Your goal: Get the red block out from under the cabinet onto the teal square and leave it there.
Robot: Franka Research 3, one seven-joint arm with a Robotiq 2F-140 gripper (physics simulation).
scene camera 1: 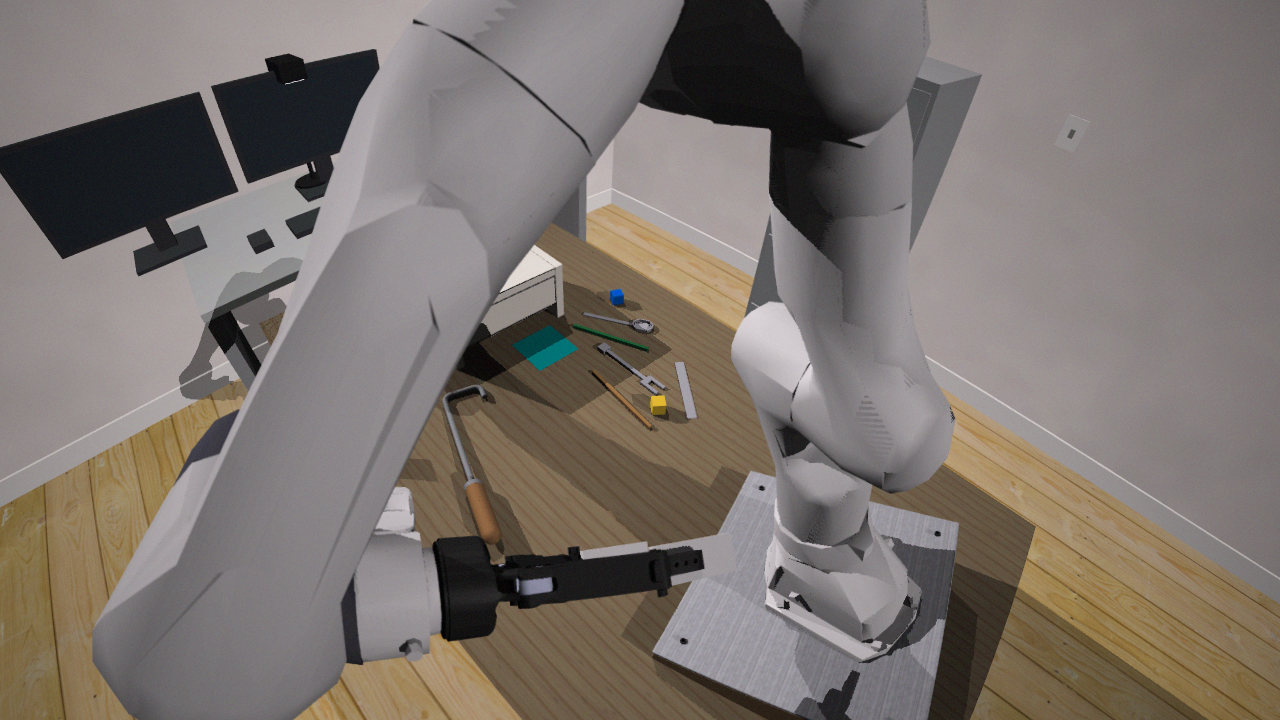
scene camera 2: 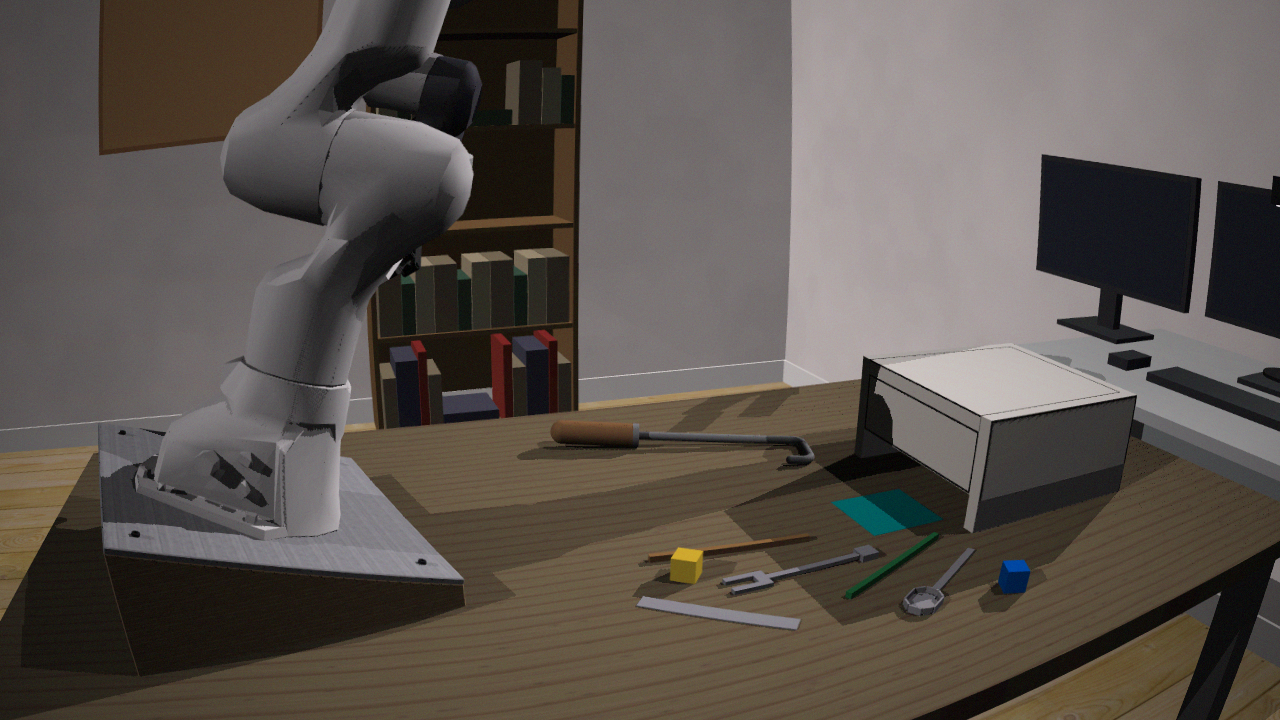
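Observation:
The white cabinet [scene camera 1: 523, 300] [scene camera 2: 1056, 447] stands at the far end of the table, with a low dark gap under its front. The red block does not show in either view. The teal square [scene camera 1: 545, 347] [scene camera 2: 886, 511] lies flat just in front of the cabinet, with nothing on it. A hooked rod with a wooden handle [scene camera 1: 481, 511] [scene camera 2: 595, 434] lies on the table, its hook end toward the cabinet. My gripper [scene camera 1: 707, 561] is open and empty, held sideways near the robot's base in scene camera 1; it is hidden behind the arm in scene camera 2.
A yellow block [scene camera 1: 657, 405] [scene camera 2: 686, 565], a brown stick [scene camera 1: 622, 400], a fork [scene camera 1: 631, 366], a flat grey strip [scene camera 1: 685, 390] [scene camera 2: 718, 613], a green stick [scene camera 1: 610, 337] [scene camera 2: 892, 565], a ladle [scene camera 1: 641, 325] [scene camera 2: 923, 599] and a blue block [scene camera 1: 616, 297] [scene camera 2: 1013, 576] lie before or beside the cabinet.

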